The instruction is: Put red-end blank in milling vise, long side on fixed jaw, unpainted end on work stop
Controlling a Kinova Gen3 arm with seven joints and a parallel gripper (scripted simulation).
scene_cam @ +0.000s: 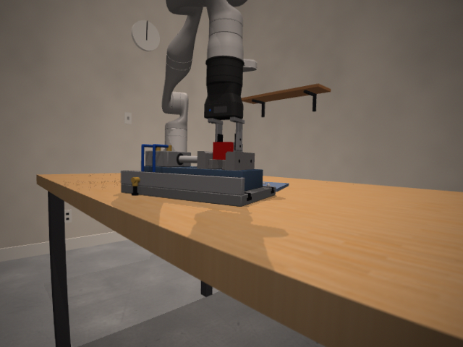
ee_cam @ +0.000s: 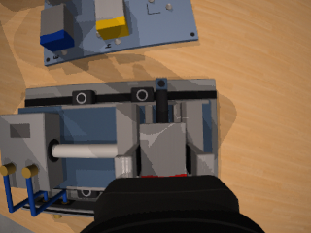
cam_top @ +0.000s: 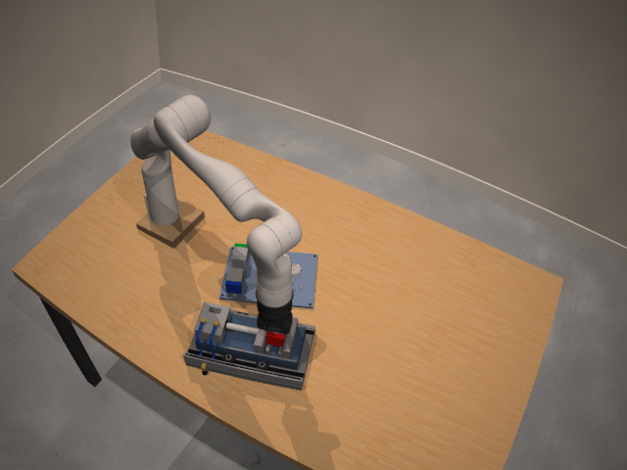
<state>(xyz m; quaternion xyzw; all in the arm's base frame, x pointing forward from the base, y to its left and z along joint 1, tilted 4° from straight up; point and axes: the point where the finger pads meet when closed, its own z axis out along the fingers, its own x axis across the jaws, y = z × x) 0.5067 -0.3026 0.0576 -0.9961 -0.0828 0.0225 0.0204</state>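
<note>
Right now the red-ended blank is 20 mm below my hand. Round my hand: fixed jaw (40 mm below, 30 mm ahead, 10 mm to the left); moving jaw (40 mm below, 40 mm behind, 10 mm to the right); work stop (50 mm to the left, 30 mm below, 10 mm behind).
</note>
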